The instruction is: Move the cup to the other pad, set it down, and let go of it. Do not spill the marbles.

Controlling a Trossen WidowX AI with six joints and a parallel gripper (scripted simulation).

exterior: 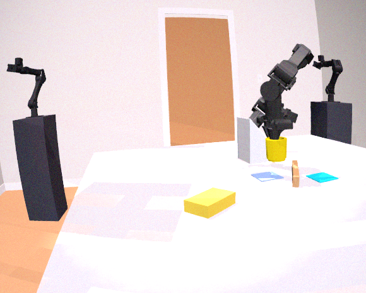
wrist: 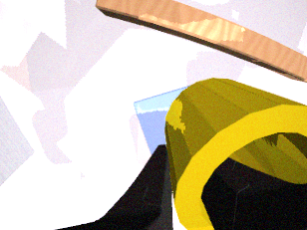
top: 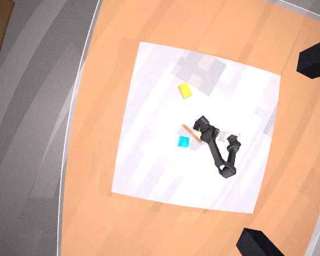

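Now: gripper tip 10 cm short of the cyan pad, 14 cm to the right of it and 10 cm above it. The rest, counted from my gripper tip: yellow cup 2 cm ahead; then thin wooden bar 6 cm ahead, 6 cm to the left, 8 cm below.
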